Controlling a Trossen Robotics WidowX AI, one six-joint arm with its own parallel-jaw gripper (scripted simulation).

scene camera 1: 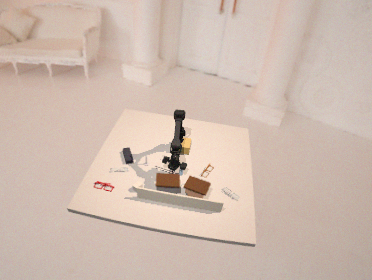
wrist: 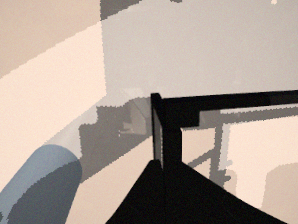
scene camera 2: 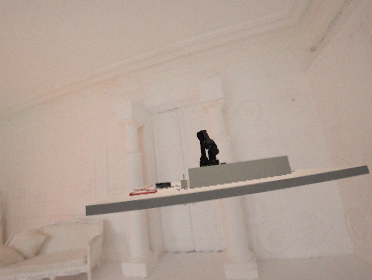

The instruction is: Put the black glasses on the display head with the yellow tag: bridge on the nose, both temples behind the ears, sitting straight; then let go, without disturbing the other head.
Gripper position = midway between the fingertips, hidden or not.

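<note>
My gripper (wrist: 163, 168) is here in the wrist view. I also see a long grey wall (scene camera 2: 205, 176), which scene camera 2 shows me.
</note>
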